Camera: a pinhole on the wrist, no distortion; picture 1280 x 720 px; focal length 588.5 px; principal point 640.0 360.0 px. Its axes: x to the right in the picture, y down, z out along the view. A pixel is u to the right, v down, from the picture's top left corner.
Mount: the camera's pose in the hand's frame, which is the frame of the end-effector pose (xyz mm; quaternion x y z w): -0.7 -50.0 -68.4 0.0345 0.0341 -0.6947 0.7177
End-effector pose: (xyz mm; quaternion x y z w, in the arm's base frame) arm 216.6 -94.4 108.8 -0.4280 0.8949 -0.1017 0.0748
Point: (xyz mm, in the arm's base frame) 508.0 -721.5 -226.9
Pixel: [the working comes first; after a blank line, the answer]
In the camera's frame: 427.2 310.7 575.2

1077.0 677.9
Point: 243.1 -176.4 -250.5
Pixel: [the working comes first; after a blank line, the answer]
In the camera's frame: -107.6 68.2 423.2

490.4 454.8
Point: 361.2 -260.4 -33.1
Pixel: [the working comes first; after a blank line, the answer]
In the camera's frame: 101.3 43.5 268.3

862.3 455.4
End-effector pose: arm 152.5 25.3 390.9 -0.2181 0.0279 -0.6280 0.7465
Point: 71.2 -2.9 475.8
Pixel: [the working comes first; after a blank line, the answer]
In the camera's frame: 49.0 28.5 116.5

887.7 503.8
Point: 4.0 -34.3 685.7
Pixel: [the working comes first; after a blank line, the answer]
In the camera's frame: 176.5 88.7 288.8

999.7 540.7
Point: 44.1 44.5 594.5
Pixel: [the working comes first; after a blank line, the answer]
In the camera's frame: 99.4 3.6 234.4

889.7 368.9
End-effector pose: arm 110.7 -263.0 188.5 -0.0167 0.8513 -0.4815 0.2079
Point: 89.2 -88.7 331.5
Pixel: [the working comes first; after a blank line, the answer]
In the camera's frame: -9.5 -67.4 -147.0

behind the camera
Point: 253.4 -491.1 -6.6
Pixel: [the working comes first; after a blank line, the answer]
In the camera's frame: -151.6 -7.0 381.5

406.2 349.2
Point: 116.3 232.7 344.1
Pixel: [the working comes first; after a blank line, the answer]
In the camera's frame: -153.5 -165.0 -418.9

behind the camera
